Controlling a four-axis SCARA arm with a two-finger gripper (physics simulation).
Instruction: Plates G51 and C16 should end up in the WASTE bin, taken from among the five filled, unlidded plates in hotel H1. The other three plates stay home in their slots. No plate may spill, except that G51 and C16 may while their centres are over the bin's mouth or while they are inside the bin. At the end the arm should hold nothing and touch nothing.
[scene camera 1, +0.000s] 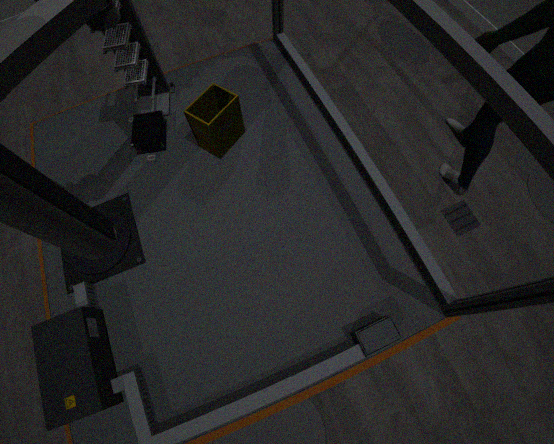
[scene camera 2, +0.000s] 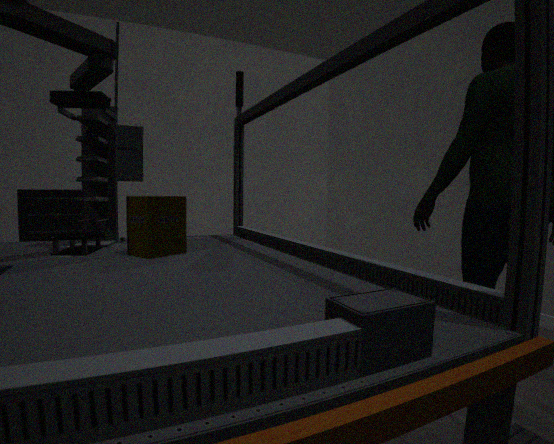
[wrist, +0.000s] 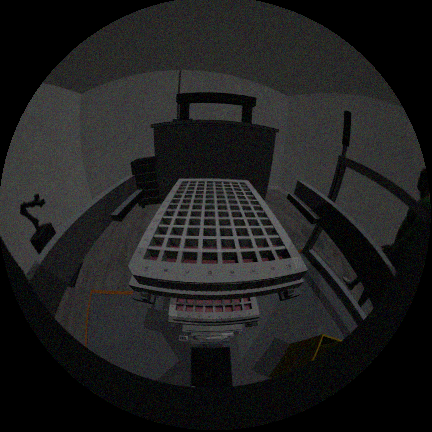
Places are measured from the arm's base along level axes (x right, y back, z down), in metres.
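Where they show: gripper, fingertip midpoint: (wrist: 217, 182); arm's base at its link origin: (scene camera 1: 100, 242).
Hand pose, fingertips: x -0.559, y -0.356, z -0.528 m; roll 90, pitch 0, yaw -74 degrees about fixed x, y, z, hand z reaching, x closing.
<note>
Things, the pixels of their top centre, and the offset from my fingertips. "pt": a spot on its surface instead.
- white gridded plate at its top centre: (wrist: 215, 203) (scene camera 2: 93, 119) dy +0.009, dx +0.022, dz +0.008 m
- lower plate at its top centre: (wrist: 212, 266) (scene camera 2: 93, 138) dy +0.009, dx +0.022, dz +0.086 m
- yellow WASTE bin at its top centre: (scene camera 2: 156, 196) (scene camera 1: 210, 103) dy -0.212, dx +0.327, dz +0.316 m
- cabinet at a spot on its surface: (scene camera 1: 65, 365) pt dy +0.471, dx +0.959, dz +0.400 m
- grey box at its top centre: (scene camera 2: 380, 299) (scene camera 1: 379, 335) dy -0.394, dx +1.226, dz +0.441 m
My gripper (wrist: 217, 182) is open, its two long fingers spread left and right of a white gridded plate (wrist: 210, 270) at the top of the stack; no contact can be made out. The plate's front label is unreadable. A lower plate (wrist: 215, 305) with red wells shows beneath it, with more plate edges below. In scene camera 1, three plates (scene camera 1: 117, 36) (scene camera 1: 126, 55) (scene camera 1: 136, 71) show beside hotel H1's dark column (scene camera 1: 150, 50) (wrist: 215, 155). The gripper is hidden there; in scene camera 2 it is by the hotel's top. The yellow WASTE bin (scene camera 1: 220, 131) (scene camera 2: 156, 227) (wrist: 295, 357) stands right of the hotel, its inside dark.
The arm's column (scene camera 1: 65, 220) stands on a dark base plate left of centre. A cabinet (scene camera 1: 65, 365) stands at lower left, and a grey box (scene camera 1: 378, 336) (scene camera 2: 397, 335) at the front corner. A fence (scene camera 1: 370, 175) runs along the right. A person (scene camera 1: 480, 145) (scene camera 2: 487, 150) stands outside it.
</note>
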